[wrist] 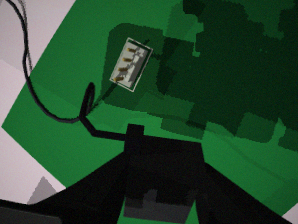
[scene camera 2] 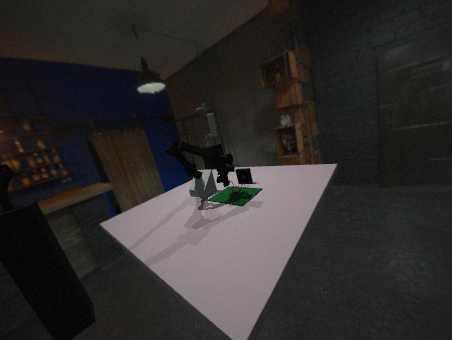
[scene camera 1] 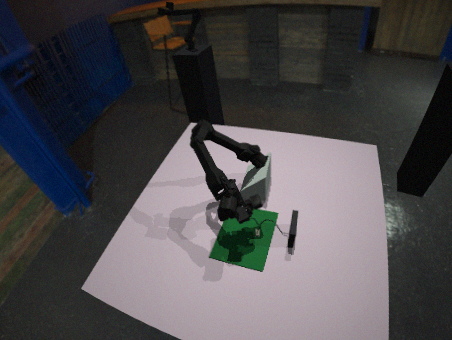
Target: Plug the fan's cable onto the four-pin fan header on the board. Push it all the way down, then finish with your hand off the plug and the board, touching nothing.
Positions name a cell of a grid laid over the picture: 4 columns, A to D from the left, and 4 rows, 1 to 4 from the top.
In view: the gripper (wrist: C3) and a green board (scene camera 1: C3).
The green board also shows in the wrist view (wrist: C2).
